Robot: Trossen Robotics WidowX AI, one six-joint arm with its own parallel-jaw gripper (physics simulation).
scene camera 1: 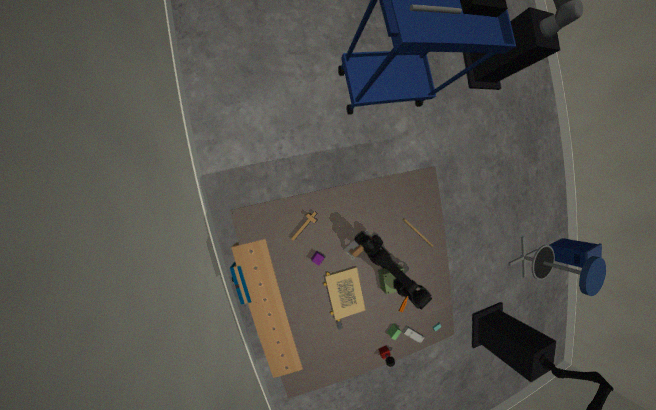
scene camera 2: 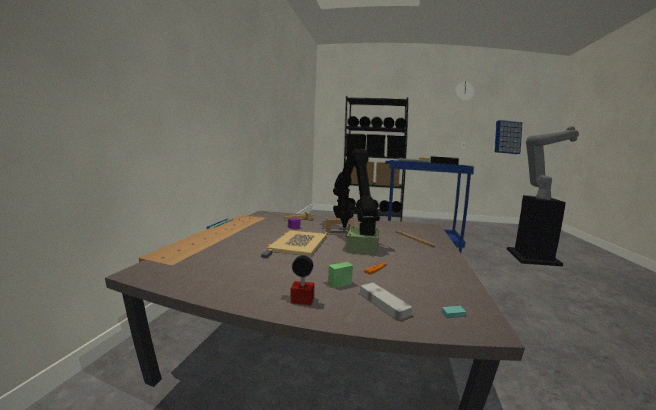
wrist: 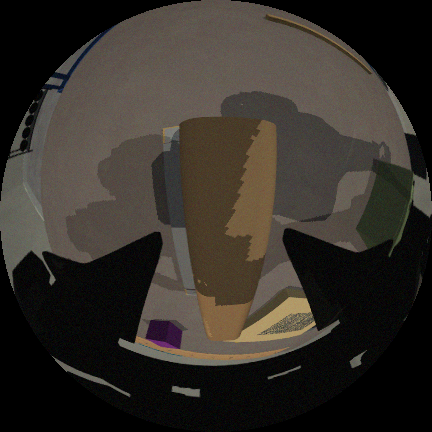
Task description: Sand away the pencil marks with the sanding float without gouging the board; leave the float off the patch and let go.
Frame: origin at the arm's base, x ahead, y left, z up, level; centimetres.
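Seen in the pictures: gripper, fingertip midpoint: (scene camera 2: 342,226) (wrist: 223,236); arm's base, origin of the base link: (scene camera 1: 398,282) (scene camera 2: 367,233).
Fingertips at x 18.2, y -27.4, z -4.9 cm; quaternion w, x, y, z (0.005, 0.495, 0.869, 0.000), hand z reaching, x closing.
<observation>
Offsets run from my fingertips to a thing's middle. "pt": to the spot under its first point.
The sanding float has a wooden handle (scene camera 1: 358,251) (scene camera 2: 331,225) (wrist: 225,175) over a flat grey plate @(pt dx +7.7, dy +1.7, dz -2.8 cm) (scene camera 1: 349,248) (wrist: 182,260). It rests on the table beside the board. In the wrist view the plate shows along the handle's left side; its right side does not show. My gripper (scene camera 2: 345,226) (wrist: 223,236) is open and empty, low over the float, with the handle between and beyond its spread fingers. The pale board @(dx +13.9, dy +29.5, dz -7.3 cm) (scene camera 1: 360,302) (scene camera 2: 278,245) (wrist: 292,303) lies flat, with a dark scribbled pencil patch @(pt dx +12.4, dy +29.3, dz -1.3 cm) (scene camera 1: 348,293) (scene camera 2: 301,240) (wrist: 290,324) on it.
A purple cube @(dx +27.6, dy +2.9, dz -0.7 cm) (scene camera 1: 317,258) (scene camera 2: 294,223) (wrist: 164,334) stands near the board. A long drilled plank (scene camera 1: 267,305) (scene camera 2: 200,240) lies along one table edge. A green block @(dx -14.7, dy +64.8, dz +0.2 cm) (scene camera 1: 394,331) (scene camera 2: 340,275), a grey bar @(dx -30.4, dy +74.3, dz -1.8 cm) (scene camera 1: 414,335) (scene camera 2: 385,300) and an orange tool @(dx -25.3, dy +47.9, dz -2.7 cm) (scene camera 1: 403,304) (scene camera 2: 376,268) lie near the arm's base.
</observation>
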